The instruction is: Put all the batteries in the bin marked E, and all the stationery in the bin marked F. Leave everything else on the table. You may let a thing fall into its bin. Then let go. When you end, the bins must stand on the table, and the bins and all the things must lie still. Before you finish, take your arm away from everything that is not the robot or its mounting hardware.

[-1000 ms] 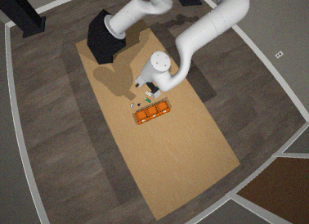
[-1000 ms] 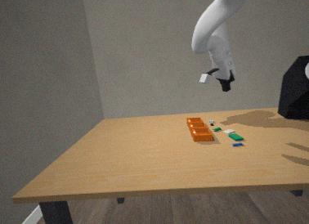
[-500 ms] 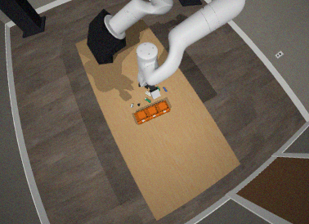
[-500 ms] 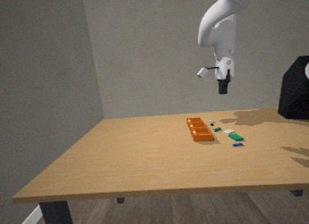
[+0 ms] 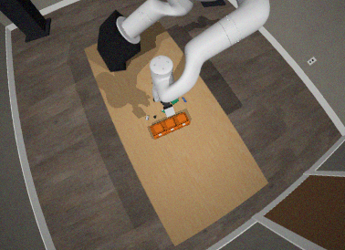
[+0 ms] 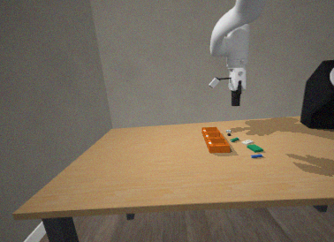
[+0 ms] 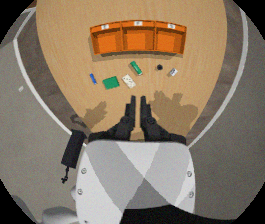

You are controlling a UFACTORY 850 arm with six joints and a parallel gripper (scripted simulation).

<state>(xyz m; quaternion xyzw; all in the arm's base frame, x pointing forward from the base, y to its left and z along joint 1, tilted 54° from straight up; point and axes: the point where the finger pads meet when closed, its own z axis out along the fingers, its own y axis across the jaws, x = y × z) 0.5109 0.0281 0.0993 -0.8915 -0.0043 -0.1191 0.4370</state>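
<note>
Now: hand 10 cm short of the orange bin tray, 1 cm to the right of it and 18 cm above it. The rest, counted from my hand: small black thing 1 cm ahead, 7 cm to the right, 19 cm below; green battery 1 cm to the left, 19 cm below; white piece 5 cm behind, 2 cm to the left, 19 cm below.
</note>
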